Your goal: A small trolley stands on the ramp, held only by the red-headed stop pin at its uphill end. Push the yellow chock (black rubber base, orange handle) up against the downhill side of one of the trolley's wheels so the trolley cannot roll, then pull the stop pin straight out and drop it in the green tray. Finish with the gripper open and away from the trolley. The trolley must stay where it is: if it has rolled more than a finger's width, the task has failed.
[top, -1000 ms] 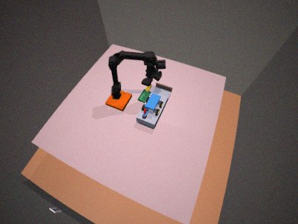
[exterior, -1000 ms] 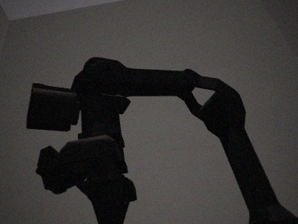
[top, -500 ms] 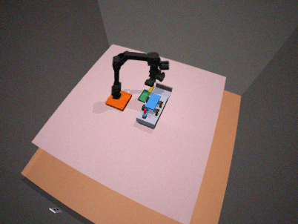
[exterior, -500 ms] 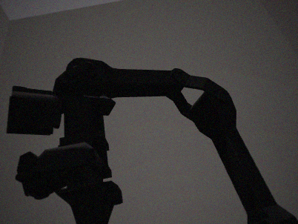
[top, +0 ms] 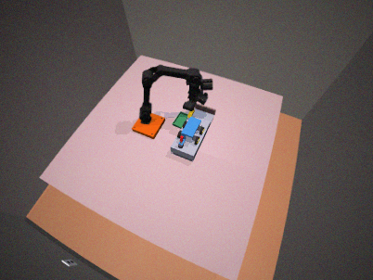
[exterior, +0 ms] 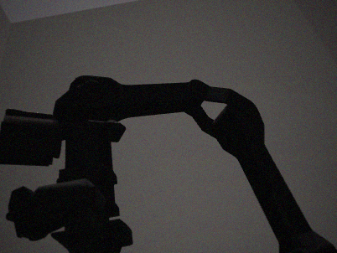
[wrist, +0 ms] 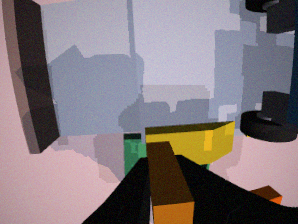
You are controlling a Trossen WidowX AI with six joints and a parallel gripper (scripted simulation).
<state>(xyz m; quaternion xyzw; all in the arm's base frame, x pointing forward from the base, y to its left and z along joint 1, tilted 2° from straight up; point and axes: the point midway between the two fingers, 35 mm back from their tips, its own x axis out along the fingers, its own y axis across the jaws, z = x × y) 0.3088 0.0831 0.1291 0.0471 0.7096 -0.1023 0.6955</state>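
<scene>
Now: the stop pin 250 mm to the right of my gripper tip and 20 mm behind it. Round my gripper tip: ramp 150 mm to the right, 80 mm below, 20 mm ahead; then blue trolley 160 mm to the right, 20 mm below, 20 mm ahead.
</scene>
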